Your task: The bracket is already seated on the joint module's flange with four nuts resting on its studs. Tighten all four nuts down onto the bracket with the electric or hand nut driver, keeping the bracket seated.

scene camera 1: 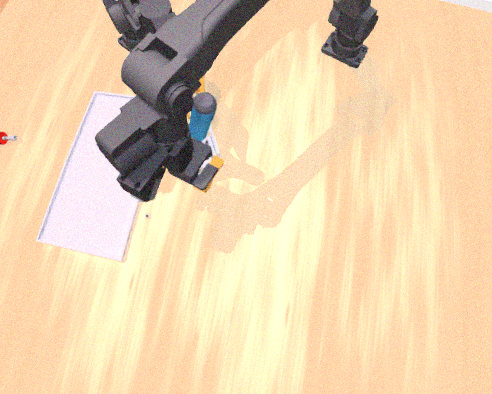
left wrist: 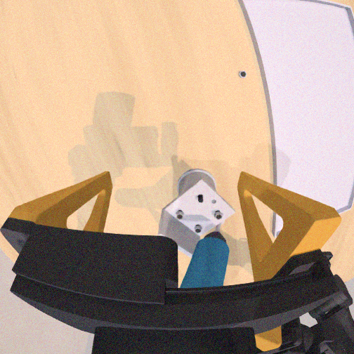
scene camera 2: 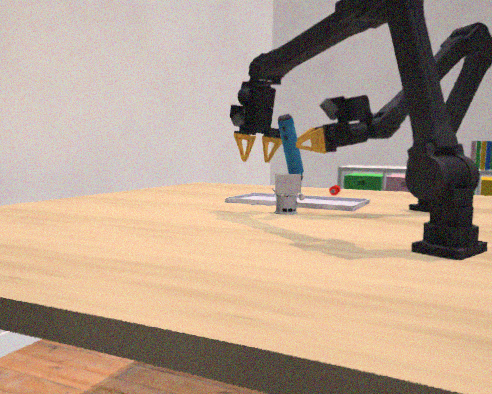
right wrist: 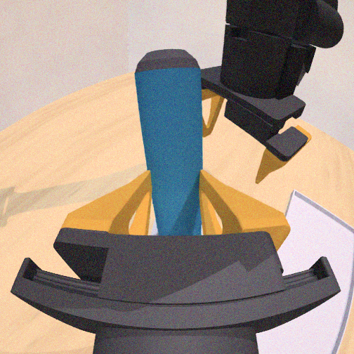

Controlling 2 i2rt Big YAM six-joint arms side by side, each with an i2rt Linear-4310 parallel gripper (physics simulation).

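Seen in the pictures: left gripper, fingertip midpoint: [scene camera 1: 185, 179] [scene camera 2: 255, 161]; right gripper, fingertip midpoint: [scene camera 2: 293, 144]; left arm's base at its link origin: [scene camera 1: 344, 51] [scene camera 2: 449, 251].
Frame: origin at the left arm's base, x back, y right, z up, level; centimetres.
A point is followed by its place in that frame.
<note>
The blue nut driver [scene camera 1: 202, 124] @[z 20.6, x -51.3, y 11.5 cm] [scene camera 2: 290, 145] @[z 18.6, x -48.2, y 11.8 cm] [left wrist: 206, 260] [right wrist: 172, 120] stands slightly tilted, its lower end near one bracket corner; its tip is hidden. My right gripper [scene camera 2: 298, 145] @[z 18.8, x -49.1, y 14.1 cm] [right wrist: 174, 177] is shut on it. My left gripper [scene camera 2: 256, 161] @[z 14.0, x -60.0, y 10.6 cm] [left wrist: 174, 178] [right wrist: 230, 155] is open and empty, above and around the bracket area. The white bracket [scene camera 2: 287, 184] @[z 8.2, x -48.7, y 11.5 cm] [left wrist: 187, 202] sits on the joint module [scene camera 2: 286, 204] @[z 2.8, x -49.3, y 11.9 cm] [left wrist: 197, 175]. Three nuts show on it: one nut [left wrist: 180, 214], another nut [left wrist: 218, 215] and a third nut [left wrist: 198, 228]. A small nut-like ring [scene camera 1: 147, 216] @[z 0.5, x -69.1, y 18.2 cm] [left wrist: 242, 74] lies on the table.
A pale flat tray [scene camera 1: 90, 200] @[z 0.4, x -73.3, y 32.7 cm] [left wrist: 310, 100] [right wrist: 320, 280] lies beside the module. A red object [scene camera 1: 3, 138] @[z 2.1, x -73.3, y 65.2 cm] [scene camera 2: 334, 190] @[z 2.1, x -71.2, y 63.4 cm] lies beyond the tray. The left arm reaches over the module in scene camera 1. A low shelf [scene camera 2: 375, 168] stands behind the table.
</note>
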